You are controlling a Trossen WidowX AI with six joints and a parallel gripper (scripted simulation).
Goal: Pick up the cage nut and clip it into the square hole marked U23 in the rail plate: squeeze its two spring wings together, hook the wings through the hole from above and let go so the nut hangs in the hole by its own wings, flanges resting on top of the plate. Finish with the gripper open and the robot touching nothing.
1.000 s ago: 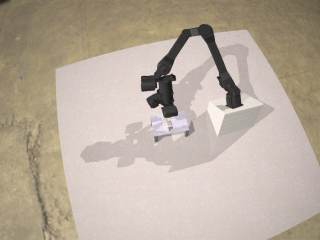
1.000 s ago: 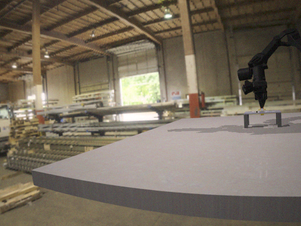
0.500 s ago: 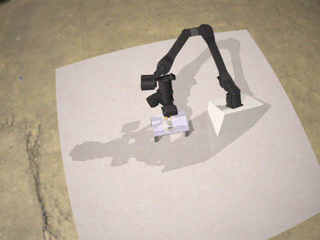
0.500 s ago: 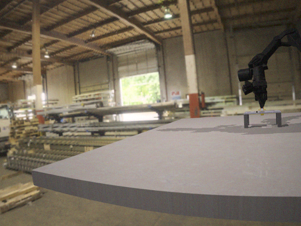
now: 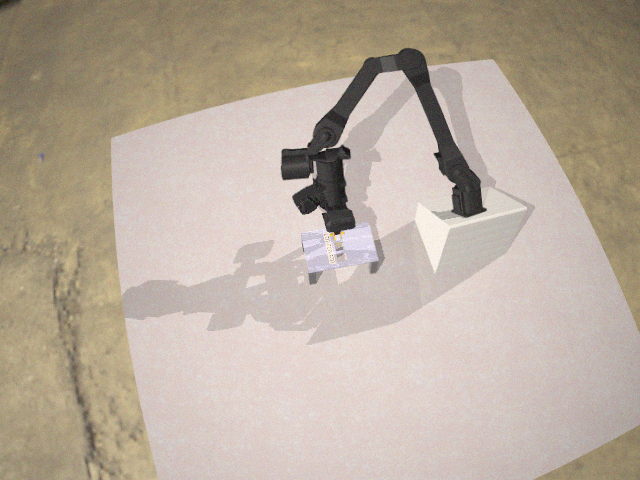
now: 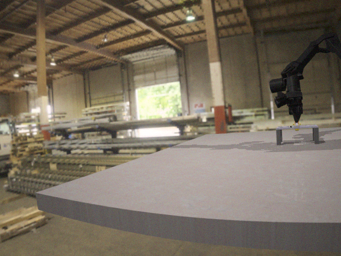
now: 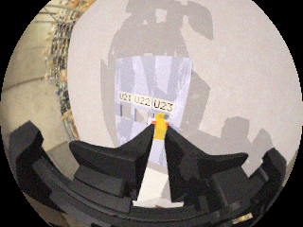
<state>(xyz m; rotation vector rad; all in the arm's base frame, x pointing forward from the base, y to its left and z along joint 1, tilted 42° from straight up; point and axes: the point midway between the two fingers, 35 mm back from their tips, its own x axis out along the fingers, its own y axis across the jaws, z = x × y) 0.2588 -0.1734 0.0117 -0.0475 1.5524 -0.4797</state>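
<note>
Now: gripper tip 10 mm above the cage nut. Round my gripper tip: label: 30 mm ahead, 30 mm to the left, 10 mm below.
</note>
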